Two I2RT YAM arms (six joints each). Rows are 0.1 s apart.
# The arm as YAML. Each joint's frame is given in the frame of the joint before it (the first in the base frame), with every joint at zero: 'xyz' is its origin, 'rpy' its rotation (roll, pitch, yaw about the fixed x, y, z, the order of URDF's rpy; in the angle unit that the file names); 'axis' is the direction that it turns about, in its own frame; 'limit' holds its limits. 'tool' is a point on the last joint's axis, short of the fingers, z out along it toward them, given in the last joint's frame.
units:
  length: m
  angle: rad
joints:
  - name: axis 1
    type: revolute
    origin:
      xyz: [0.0, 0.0, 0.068]
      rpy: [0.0, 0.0, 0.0]
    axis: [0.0, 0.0, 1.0]
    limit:
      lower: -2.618
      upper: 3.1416
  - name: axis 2
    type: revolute
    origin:
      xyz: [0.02, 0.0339, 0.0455]
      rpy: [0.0, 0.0, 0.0]
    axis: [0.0, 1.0, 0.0]
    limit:
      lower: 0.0
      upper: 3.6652
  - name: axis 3
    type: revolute
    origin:
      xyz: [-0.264, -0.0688, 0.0]
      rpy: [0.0, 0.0, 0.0]
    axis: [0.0, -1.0, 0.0]
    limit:
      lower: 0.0
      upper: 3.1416
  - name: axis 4
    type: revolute
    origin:
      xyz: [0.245, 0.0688, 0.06]
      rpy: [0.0, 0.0, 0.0]
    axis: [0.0, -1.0, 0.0]
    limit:
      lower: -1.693
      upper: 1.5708
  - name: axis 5
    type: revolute
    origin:
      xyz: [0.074, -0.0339, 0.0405]
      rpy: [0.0, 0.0, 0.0]
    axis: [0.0, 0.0, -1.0]
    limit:
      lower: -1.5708
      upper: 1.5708
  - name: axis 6
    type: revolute
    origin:
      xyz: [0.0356, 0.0, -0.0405]
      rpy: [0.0, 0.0, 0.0]
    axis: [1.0, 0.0, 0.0]
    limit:
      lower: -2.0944
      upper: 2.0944
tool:
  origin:
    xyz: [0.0, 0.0, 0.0]
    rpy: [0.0, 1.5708, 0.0]
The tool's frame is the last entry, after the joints.
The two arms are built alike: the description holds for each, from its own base.
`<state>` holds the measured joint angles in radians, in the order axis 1, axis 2, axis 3, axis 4, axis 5, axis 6, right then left.
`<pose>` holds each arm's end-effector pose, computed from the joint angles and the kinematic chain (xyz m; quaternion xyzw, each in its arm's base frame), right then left.
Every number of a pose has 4 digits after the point. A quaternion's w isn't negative.
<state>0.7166 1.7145 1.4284 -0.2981 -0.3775 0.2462 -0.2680 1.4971 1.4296 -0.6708 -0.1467 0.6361</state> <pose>0.2923 0.2720 0.3041 -0.2880 0.8206 0.3618 0.3357 0.3194 -0.0823 0.3466 0.3718 0.8335 0.1397 0.3842</pose>
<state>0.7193 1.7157 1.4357 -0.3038 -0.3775 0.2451 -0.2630 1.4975 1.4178 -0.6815 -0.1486 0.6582</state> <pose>0.2919 0.2731 0.3057 -0.2896 0.8200 0.3622 0.3356 0.3188 -0.0804 0.3418 0.3812 0.8341 0.1440 0.3717</pose>
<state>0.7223 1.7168 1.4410 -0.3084 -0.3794 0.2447 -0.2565 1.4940 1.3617 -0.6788 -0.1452 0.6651</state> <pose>0.2912 0.2742 0.3067 -0.2914 0.8193 0.3632 0.3345 0.3164 -0.0777 0.3247 0.3878 0.8416 0.1410 0.3484</pose>
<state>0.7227 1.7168 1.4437 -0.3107 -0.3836 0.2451 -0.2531 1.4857 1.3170 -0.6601 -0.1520 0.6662</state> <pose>0.2910 0.2744 0.3074 -0.2922 0.8186 0.3650 0.3335 0.3140 -0.0756 0.3141 0.3876 0.8450 0.1434 0.3393</pose>
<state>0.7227 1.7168 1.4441 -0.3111 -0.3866 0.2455 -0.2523 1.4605 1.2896 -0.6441 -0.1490 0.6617</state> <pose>0.2910 0.2745 0.3075 -0.2927 0.8183 0.3661 0.3327 0.3087 -0.0741 0.3139 0.3843 0.8439 0.1425 0.3462</pose>
